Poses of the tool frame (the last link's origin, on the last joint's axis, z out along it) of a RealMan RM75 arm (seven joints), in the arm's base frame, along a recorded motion.
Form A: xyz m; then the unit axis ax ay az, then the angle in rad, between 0 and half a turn.
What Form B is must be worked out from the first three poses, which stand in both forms.
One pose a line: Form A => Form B
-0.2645 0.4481 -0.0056 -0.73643 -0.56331 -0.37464 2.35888 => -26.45 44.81 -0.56 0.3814 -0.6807 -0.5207 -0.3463
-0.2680 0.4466 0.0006 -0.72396 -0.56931 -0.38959 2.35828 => -26.80 44.66 0.06 0.3817 -0.6691 -0.5262 -0.3601
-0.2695 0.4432 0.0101 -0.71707 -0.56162 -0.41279 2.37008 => -26.95 44.32 1.01 0.3763 -0.6644 -0.5203 -0.3825
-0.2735 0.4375 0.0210 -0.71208 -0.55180 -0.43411 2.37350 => -27.35 43.75 2.10 0.3747 -0.6602 -0.5116 -0.4025
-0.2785 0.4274 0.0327 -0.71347 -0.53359 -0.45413 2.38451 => -27.85 42.74 3.27 0.3696 -0.6630 -0.4958 -0.4220
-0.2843 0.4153 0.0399 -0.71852 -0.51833 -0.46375 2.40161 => -28.43 41.53 3.99 0.3616 -0.6699 -0.4833 -0.4324
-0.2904 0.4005 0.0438 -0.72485 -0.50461 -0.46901 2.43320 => -29.04 40.05 4.38 0.3468 -0.6799 -0.4733 -0.4399
